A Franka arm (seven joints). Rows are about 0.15 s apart.
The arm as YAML. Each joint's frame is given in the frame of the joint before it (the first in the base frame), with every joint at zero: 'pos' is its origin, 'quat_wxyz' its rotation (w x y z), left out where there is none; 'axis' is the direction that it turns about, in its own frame. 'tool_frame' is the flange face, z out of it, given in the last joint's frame.
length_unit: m
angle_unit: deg
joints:
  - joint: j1
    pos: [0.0, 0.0, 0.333]
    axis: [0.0, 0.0, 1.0]
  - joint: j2
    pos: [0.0, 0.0, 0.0]
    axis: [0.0, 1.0, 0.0]
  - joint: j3
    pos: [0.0, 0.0, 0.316]
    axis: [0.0, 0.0, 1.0]
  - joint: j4
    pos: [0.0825, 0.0, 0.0]
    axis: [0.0, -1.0, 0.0]
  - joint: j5
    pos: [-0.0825, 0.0, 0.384]
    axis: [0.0, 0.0, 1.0]
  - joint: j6
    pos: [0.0, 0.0, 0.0]
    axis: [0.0, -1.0, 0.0]
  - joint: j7
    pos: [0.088, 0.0, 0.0]
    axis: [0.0, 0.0, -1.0]
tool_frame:
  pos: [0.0, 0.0, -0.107]
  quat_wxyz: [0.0, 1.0, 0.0, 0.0]
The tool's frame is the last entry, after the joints.
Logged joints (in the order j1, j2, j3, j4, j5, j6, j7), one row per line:
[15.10 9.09 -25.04 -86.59 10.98 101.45 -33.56]
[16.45 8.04 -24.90 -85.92 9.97 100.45 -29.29]
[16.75 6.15 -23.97 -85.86 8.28 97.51 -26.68]
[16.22 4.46 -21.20 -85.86 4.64 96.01 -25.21]
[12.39 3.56 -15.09 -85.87 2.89 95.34 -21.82]
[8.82 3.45 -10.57 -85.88 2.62 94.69 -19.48]
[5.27 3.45 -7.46 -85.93 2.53 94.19 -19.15]
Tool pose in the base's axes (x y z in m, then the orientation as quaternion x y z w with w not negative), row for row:
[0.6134 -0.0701 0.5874 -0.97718 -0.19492 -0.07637 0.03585]
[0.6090 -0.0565 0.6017 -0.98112 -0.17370 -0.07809 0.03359]
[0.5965 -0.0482 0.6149 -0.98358 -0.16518 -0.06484 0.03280]
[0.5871 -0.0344 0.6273 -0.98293 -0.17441 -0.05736 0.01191]
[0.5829 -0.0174 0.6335 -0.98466 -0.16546 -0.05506 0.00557]
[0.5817 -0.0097 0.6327 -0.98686 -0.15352 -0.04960 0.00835]
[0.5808 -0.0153 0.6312 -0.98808 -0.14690 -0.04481 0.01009]
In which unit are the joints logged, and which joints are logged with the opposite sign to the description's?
The joints are logged in degrees. Opposite sign: none.
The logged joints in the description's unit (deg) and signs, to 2 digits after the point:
[15.10 9.09 -25.04 -86.59 10.98 101.45 -33.56]
[16.45 8.04 -24.90 -85.92 9.97 100.45 -29.29]
[16.75 6.15 -23.97 -85.86 8.28 97.51 -26.68]
[16.22 4.46 -21.20 -85.86 4.64 96.01 -25.21]
[12.39 3.56 -15.09 -85.87 2.89 95.34 -21.82]
[8.82 3.45 -10.57 -85.88 2.62 94.69 -19.48]
[5.27 3.45 -7.46 -85.93 2.53 94.19 -19.15]

